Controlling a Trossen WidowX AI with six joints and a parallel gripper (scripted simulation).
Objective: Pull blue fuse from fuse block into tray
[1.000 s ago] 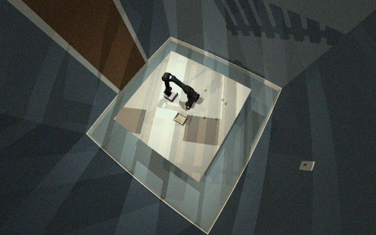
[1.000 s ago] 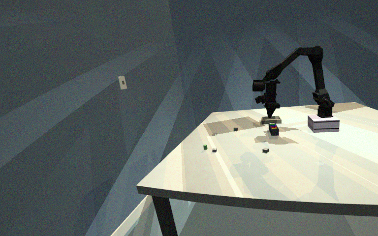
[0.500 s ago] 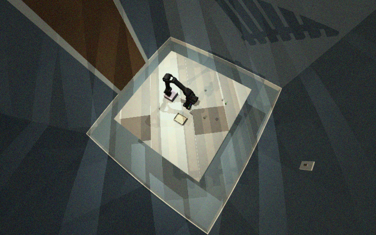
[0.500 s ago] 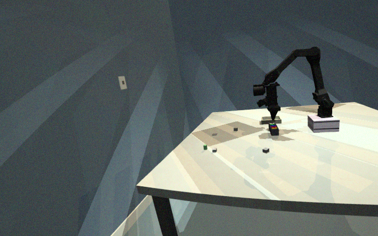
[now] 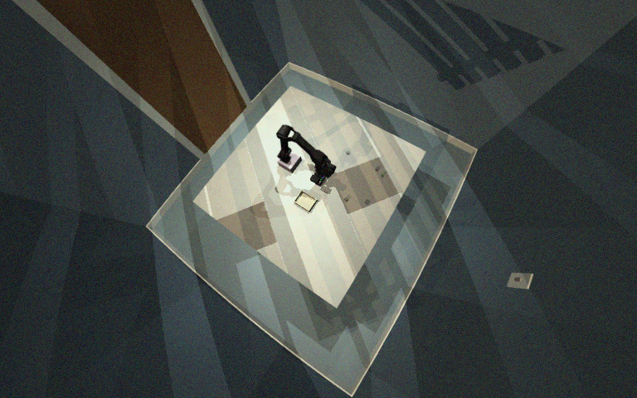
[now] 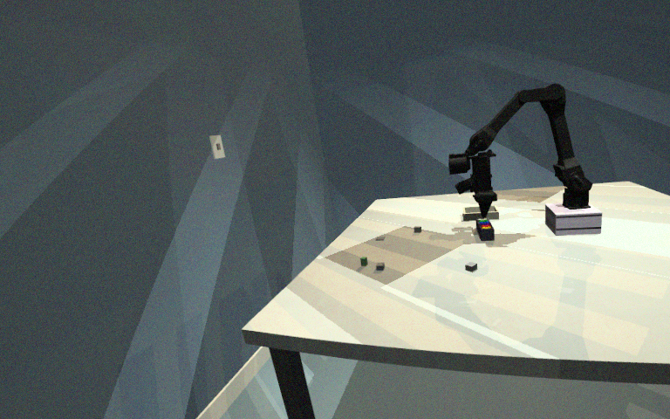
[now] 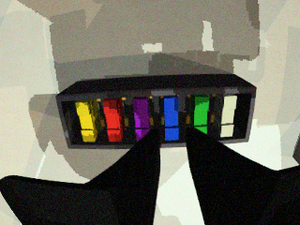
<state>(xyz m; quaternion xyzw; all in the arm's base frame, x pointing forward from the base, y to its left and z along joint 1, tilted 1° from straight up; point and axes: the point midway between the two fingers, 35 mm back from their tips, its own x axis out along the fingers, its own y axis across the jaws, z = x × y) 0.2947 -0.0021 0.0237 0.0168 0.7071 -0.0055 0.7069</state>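
My gripper tip is 3 cm above the blue fuse. From my gripper tip the other things lie so: tray 2 cm behind, 20 cm to the right, 6 cm below.
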